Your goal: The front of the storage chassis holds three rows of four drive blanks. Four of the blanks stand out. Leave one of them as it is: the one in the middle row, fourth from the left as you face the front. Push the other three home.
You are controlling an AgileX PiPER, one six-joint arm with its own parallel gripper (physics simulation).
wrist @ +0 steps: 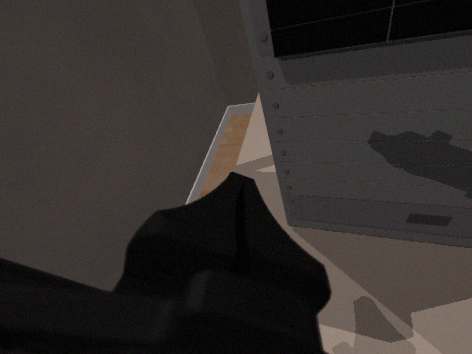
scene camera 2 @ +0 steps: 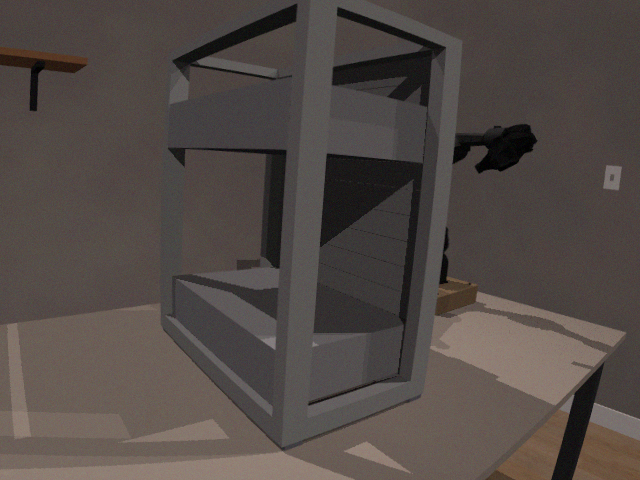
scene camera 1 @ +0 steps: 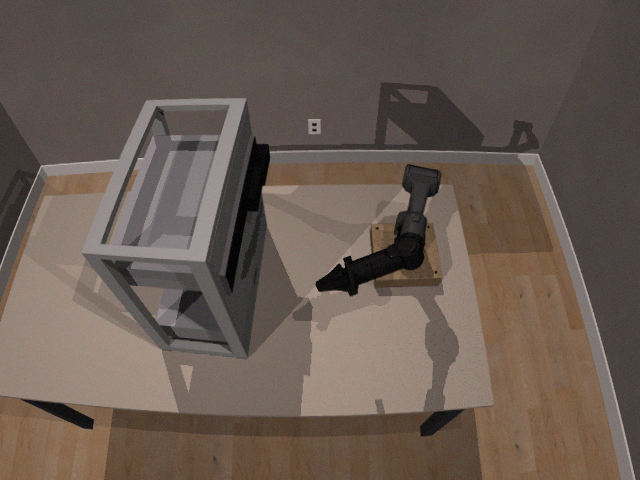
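Note:
The storage chassis (scene camera 1: 199, 242) (scene camera 2: 305, 232) (wrist: 340, 107) is a tall grey frame with a riveted front that faces the arm. Its black drive blanks (scene camera 1: 256, 178) (wrist: 330, 22) sit high on the front. In scene camera 1 a black block sticks out toward the far end; single blanks and rows cannot be told apart there. The wrist view cuts off the upper part of the bank. The blanks' fronts do not show in scene camera 2. My gripper (scene camera 1: 318, 285) (scene camera 2: 479, 169) (wrist: 236, 190) is shut and empty, its fingertips together, held in the air in front of the chassis and apart from it.
The arm stands on a wooden base block (scene camera 1: 408, 282) (scene camera 2: 457, 299) on the pale table (scene camera 1: 361, 361) (scene camera 2: 522, 343). The wall with a socket (scene camera 1: 314, 126) rises behind. A wooden shelf (scene camera 2: 46, 60) hangs on a wall. The arm's shadow lies on the chassis front.

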